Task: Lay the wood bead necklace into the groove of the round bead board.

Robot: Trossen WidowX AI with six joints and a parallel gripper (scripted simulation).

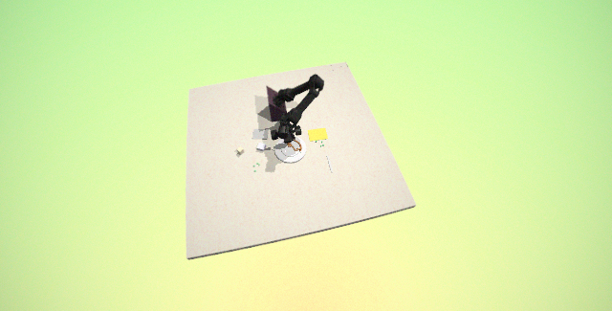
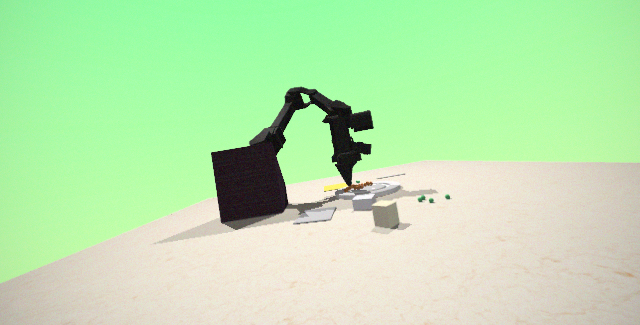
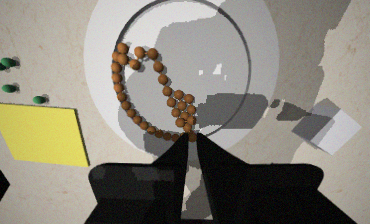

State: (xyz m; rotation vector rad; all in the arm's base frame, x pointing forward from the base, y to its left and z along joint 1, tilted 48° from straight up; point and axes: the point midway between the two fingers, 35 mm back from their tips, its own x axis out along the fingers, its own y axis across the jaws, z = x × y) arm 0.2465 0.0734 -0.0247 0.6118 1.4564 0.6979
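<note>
My gripper tip is 5 cm short of the round white bead board, 2 cm above it and 1 cm to the right of it. The rest, counted from my gripper tip: cream cube (30 cm to the right, 2 cm ahead, 1 cm below); then yellow card (21 cm to the left, 3 cm below, 3 cm behind); then grey flat plate (17 cm to the right, 10 cm behind, 3 cm below).
</note>
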